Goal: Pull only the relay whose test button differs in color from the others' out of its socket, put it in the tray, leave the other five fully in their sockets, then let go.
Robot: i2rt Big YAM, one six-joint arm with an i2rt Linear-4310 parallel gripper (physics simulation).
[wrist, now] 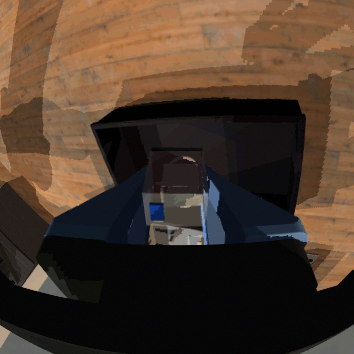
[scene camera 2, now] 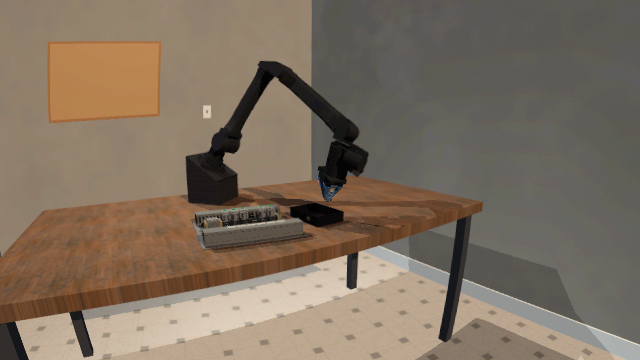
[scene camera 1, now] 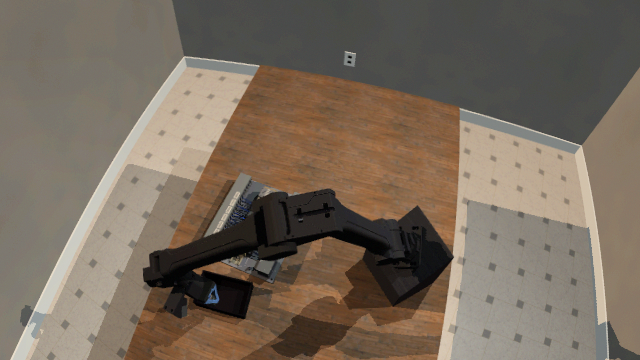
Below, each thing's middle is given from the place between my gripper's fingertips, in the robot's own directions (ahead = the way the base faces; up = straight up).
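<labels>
With the panel (scene camera 1: 253,260) as my reference, my gripper is 70 mm above it, 20 mm past it and 300 mm to the left of it.
</labels>
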